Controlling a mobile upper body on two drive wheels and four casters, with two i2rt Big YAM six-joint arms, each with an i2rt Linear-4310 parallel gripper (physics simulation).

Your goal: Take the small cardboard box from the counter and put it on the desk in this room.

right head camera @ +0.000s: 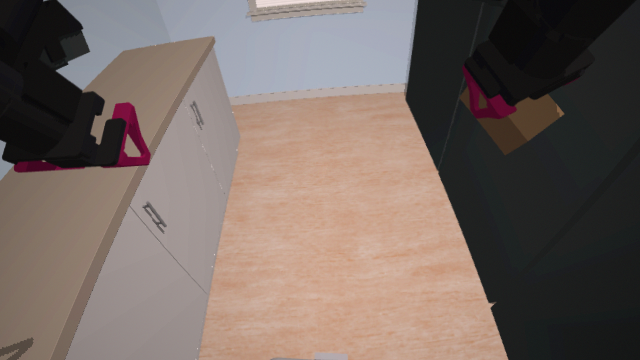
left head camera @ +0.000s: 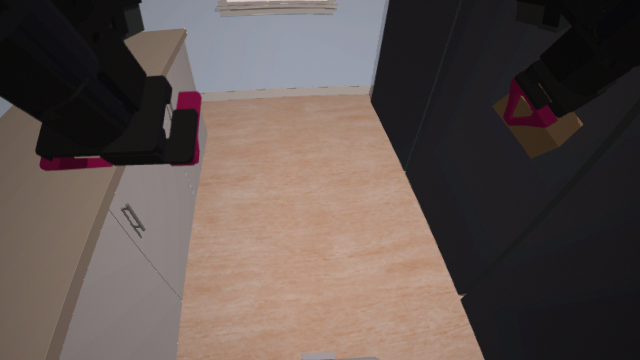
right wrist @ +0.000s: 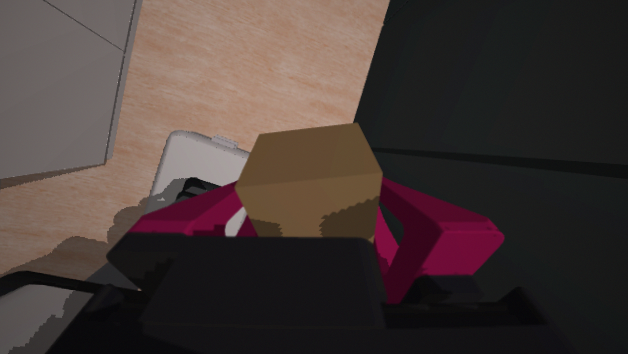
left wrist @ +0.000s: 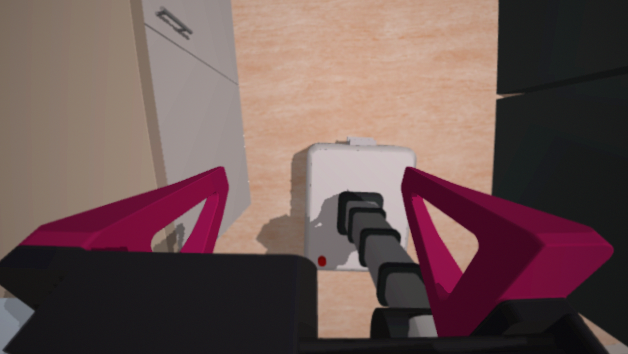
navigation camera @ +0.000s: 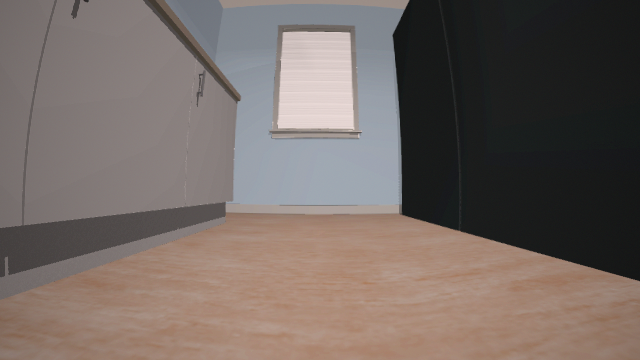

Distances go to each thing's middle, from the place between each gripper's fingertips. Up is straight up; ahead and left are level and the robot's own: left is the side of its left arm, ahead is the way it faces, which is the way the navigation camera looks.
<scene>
My right hand is 2 cm past the small brown cardboard box (right head camera: 532, 116), 1 cm to the left of it and 1 cm below it.
My left gripper is now 60 mm short of the small brown cardboard box, 470 mm to the left of it and 30 mm below it.
</scene>
